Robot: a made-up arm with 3 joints. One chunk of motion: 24 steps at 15 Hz.
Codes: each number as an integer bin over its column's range. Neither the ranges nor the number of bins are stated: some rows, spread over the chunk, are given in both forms.
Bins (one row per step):
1: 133 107 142
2: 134 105 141
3: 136 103 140
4: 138 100 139
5: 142 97 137
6: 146 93 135
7: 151 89 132
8: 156 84 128
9: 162 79 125
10: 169 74 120
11: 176 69 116
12: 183 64 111
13: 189 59 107
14: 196 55 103
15: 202 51 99
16: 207 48 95
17: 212 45 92
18: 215 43 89
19: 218 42 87
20: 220 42 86
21: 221 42 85
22: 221 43 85
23: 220 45 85
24: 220 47 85
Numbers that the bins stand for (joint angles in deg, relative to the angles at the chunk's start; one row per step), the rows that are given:
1: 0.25 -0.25 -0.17
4: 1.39 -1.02 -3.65
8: 5.48 -2.78 -16.42
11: 10.03 -4.42 -30.35
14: 14.58 -5.96 -45.44
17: 18.22 -7.06 -58.21
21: 20.27 -7.39 -66.33
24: 20.04 -6.84 -66.33
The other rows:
2: 0.48 -0.47 -1.33
3: 0.93 -0.69 -2.49
5: 2.30 -1.35 -5.97
6: 3.21 -1.79 -8.29
7: 4.35 -2.23 -11.78
9: 6.85 -3.33 -19.90
10: 8.44 -3.87 -25.71
12: 11.62 -4.97 -36.15
13: 12.99 -5.52 -40.80
15: 15.95 -6.40 -50.08
16: 17.08 -6.73 -54.73
18: 18.90 -7.28 -61.69
19: 19.58 -7.39 -64.01
20: 20.04 -7.39 -65.17
22: 20.27 -7.28 -66.33
23: 20.04 -7.06 -66.33

